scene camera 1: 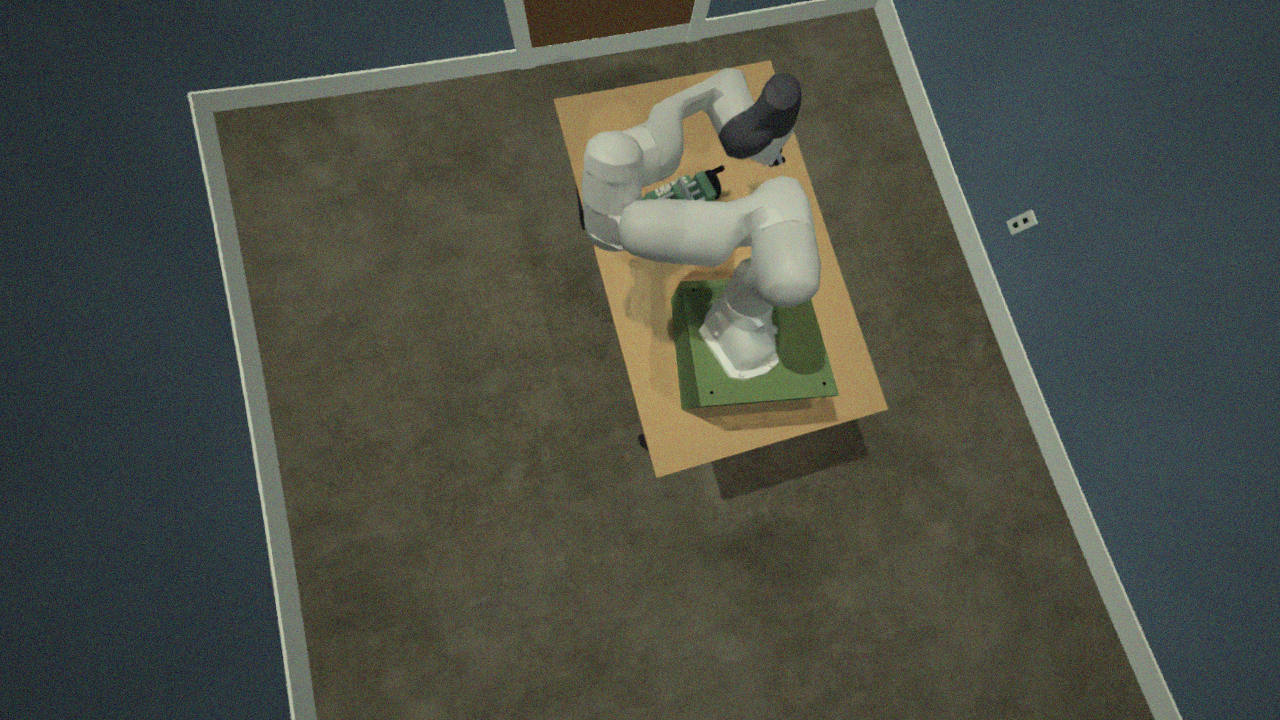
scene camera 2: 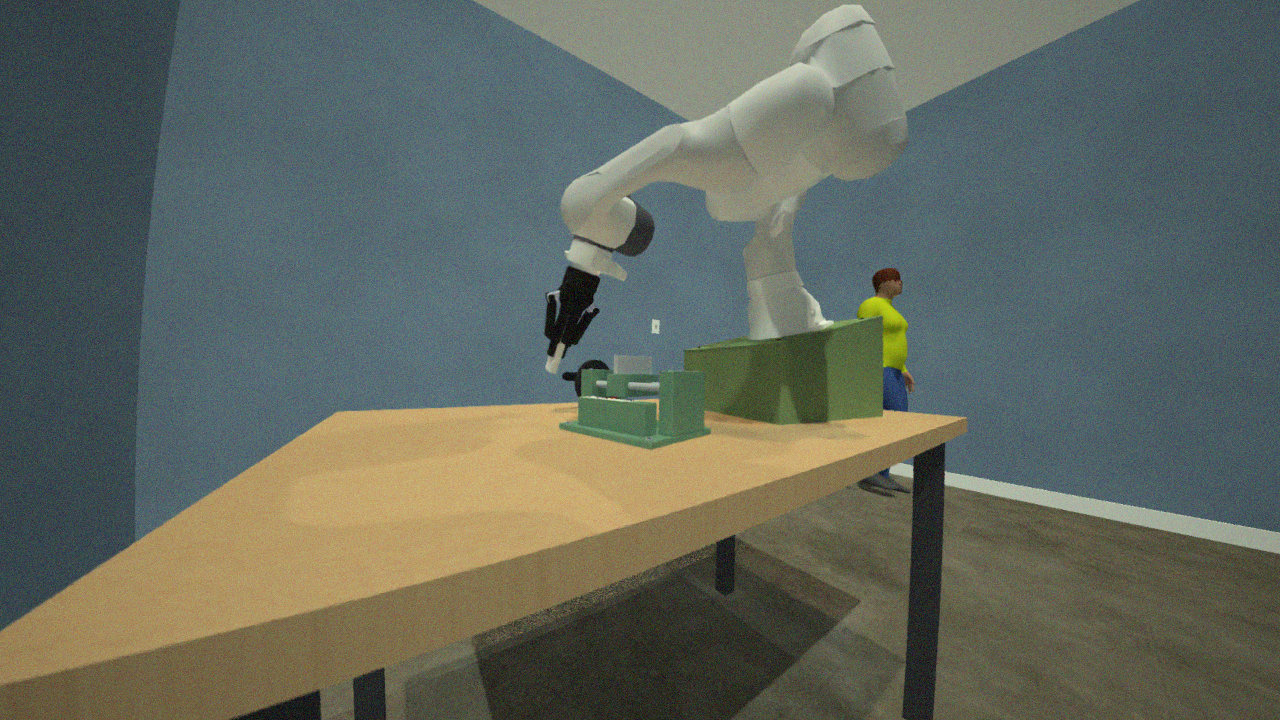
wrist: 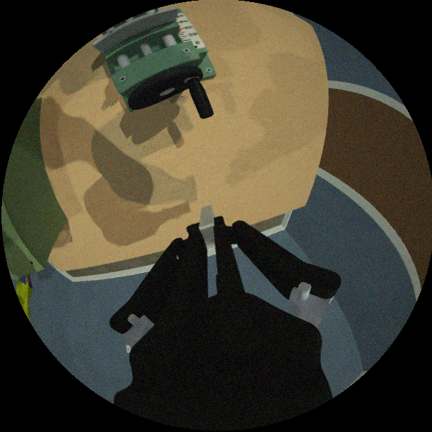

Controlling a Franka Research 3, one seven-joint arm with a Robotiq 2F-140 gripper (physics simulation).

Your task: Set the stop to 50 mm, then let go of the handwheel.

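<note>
The green stop device (scene camera 2: 682, 404) (wrist: 159, 64) stands on the table, partly hidden by the arm in scene camera 1. Its grey plate (scene camera 2: 632, 364) (wrist: 135, 30) sits across the rods. The white scale (wrist: 190, 34) runs along one side with a small red mark; its numbers are too small to read. The black handwheel (scene camera 1: 713, 184) (scene camera 2: 591, 376) (wrist: 145, 95) is at the device's end, with its handle (scene camera 1: 718, 170) (scene camera 2: 570, 376) (wrist: 201, 100) sticking outward. My gripper (scene camera 1: 776, 161) (scene camera 2: 554, 362) (wrist: 209, 214) is shut and empty, its pale tip apart from the handwheel and handle.
The wooden table (scene camera 1: 626, 109) (scene camera 2: 402, 510) (wrist: 270, 150) carries the device and the green pedestal (scene camera 1: 760, 391) (scene camera 2: 814, 371) (wrist: 30, 200) under the arm's base. A person (scene camera 2: 883, 335) in a yellow top stands beyond the pedestal. The arm reaches over the device.
</note>
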